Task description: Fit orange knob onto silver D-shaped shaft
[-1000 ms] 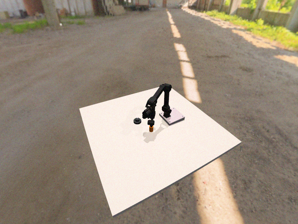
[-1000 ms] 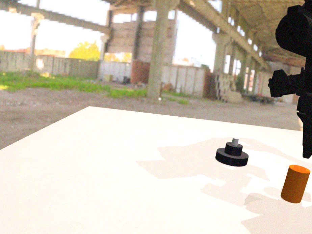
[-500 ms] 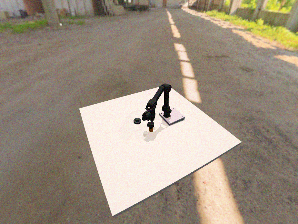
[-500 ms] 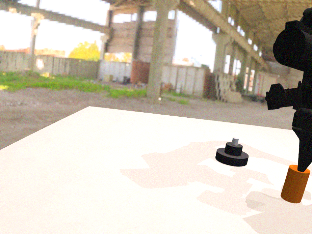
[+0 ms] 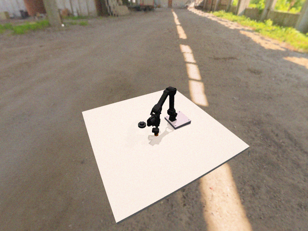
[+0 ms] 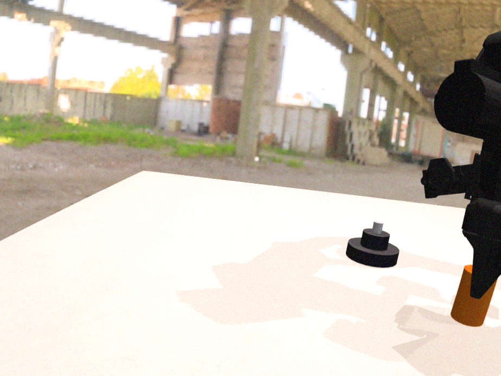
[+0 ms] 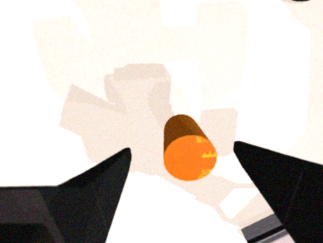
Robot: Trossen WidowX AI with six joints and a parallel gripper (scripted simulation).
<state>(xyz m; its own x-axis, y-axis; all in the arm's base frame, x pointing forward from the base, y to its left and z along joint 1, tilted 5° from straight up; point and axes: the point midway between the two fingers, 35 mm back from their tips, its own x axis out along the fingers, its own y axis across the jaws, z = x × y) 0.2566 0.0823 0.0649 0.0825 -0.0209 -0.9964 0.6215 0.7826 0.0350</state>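
Now: the orange knob right at my gripper tip. Round my gripper tip: black round pedestal 200 mm to the right, 50 mm ahead, 20 mm below.
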